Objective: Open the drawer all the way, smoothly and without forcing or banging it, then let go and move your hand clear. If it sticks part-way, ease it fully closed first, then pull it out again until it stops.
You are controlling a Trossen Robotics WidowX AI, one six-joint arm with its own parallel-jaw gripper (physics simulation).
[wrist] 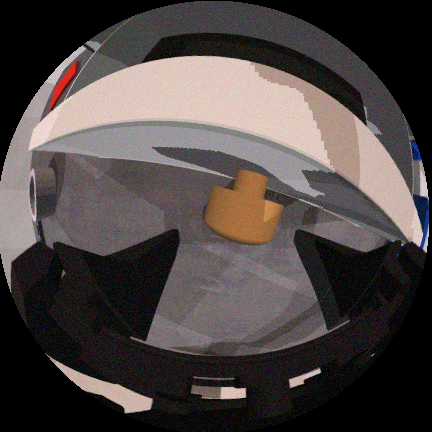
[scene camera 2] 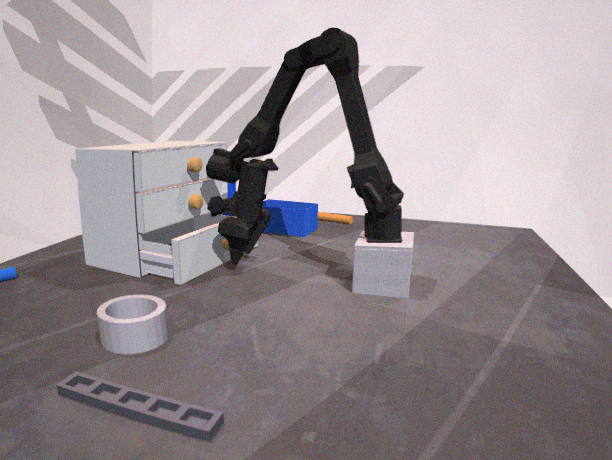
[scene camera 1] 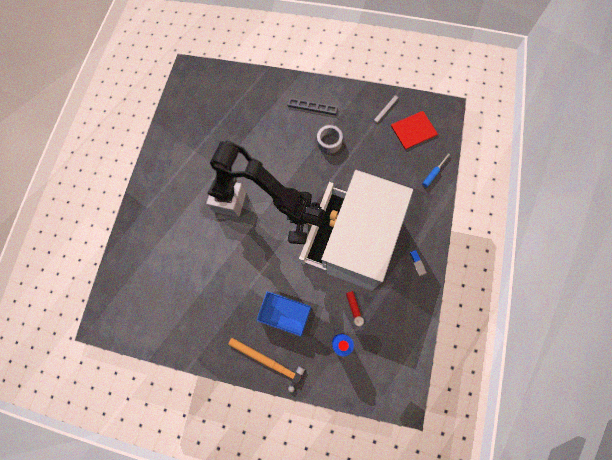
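The white cabinet has its bottom drawer standing part-way out, with its dark inside showing from above. The upper two drawers are closed. The bottom drawer's round orange knob sticks out of its front. My gripper is open and points down in front of the drawer. In the wrist view the knob lies between the two spread fingers, a little forward of their tips, with space on both sides. In scene camera 2 the gripper partly hides the knob; contact cannot be told.
A grey ring and slotted bar lie to one side. A blue bin, orange-handled hammer, red cylinder and blue round object lie on the other.
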